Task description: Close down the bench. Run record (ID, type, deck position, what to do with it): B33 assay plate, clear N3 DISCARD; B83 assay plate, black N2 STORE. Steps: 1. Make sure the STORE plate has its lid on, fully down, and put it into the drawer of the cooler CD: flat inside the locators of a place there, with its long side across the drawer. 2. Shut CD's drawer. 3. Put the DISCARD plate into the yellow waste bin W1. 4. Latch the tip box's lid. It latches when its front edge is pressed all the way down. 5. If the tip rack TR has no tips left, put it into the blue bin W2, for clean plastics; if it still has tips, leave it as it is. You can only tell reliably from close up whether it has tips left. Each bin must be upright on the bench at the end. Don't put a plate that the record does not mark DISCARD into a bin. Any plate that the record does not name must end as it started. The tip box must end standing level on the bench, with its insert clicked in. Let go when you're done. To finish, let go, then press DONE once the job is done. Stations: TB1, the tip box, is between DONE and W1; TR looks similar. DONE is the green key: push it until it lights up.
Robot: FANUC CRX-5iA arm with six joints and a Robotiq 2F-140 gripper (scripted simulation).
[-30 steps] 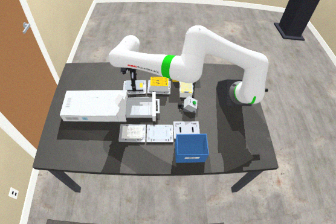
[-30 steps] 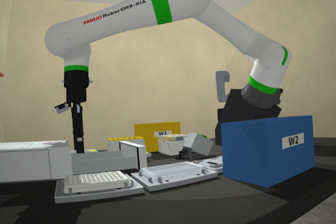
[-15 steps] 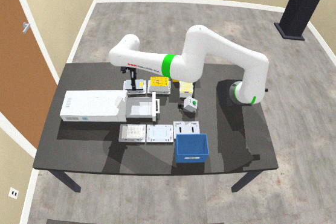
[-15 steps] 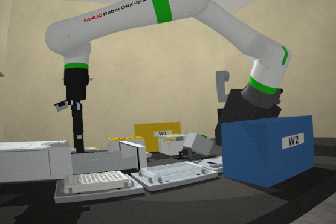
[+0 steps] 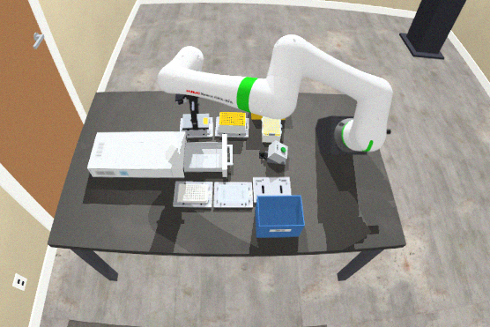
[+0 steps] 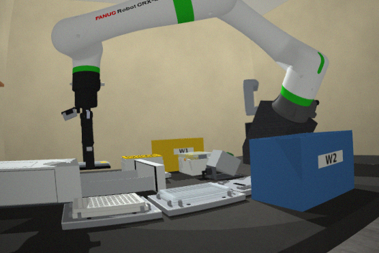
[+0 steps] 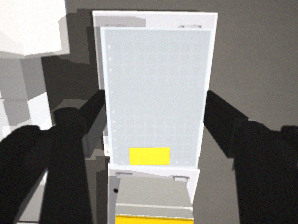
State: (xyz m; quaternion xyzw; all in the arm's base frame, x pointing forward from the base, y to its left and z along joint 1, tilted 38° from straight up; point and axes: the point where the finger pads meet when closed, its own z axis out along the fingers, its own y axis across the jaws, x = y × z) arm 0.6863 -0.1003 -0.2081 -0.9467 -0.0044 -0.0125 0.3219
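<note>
My gripper is now 19 cm to the right of the cooler drawer, 4 cm above it and 2 cm past it. The rest, counted from my hand: white deck nest: 7 cm below; then translucent plate lid: 2 cm below; then black assay plate: 2 cm below.
</note>
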